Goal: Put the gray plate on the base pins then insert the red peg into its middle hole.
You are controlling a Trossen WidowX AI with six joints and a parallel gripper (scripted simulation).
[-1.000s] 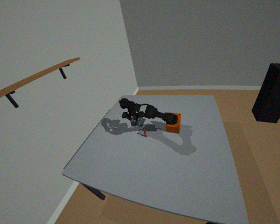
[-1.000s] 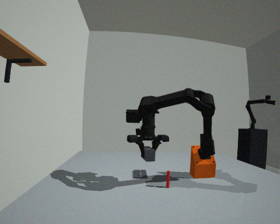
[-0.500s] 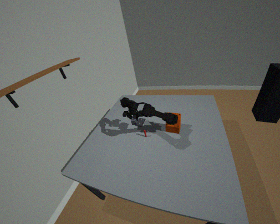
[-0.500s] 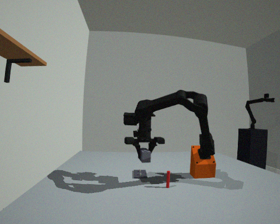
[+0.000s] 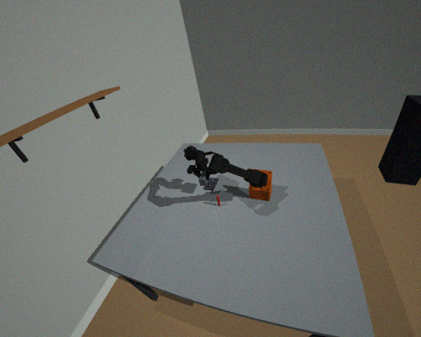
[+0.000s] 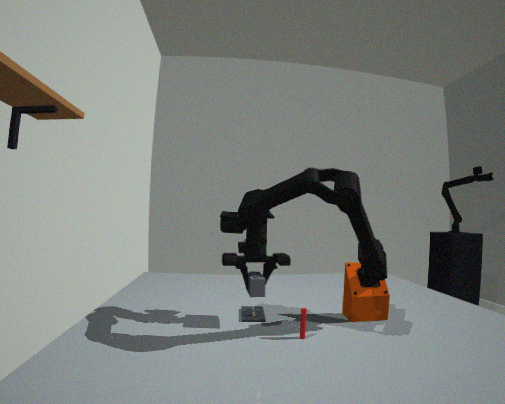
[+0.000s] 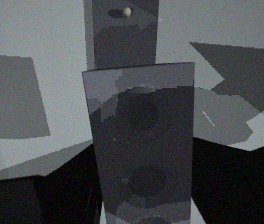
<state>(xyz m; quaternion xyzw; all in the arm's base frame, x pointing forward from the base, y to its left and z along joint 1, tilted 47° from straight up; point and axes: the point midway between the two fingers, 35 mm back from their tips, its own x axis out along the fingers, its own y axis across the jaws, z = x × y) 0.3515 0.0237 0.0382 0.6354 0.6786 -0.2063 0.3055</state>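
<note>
The red peg is 120 mm behind my gripper tip, 100 mm to the left of it and 60 mm below it. Also, from my gripper tip: gray plate: 30 mm above.
</note>
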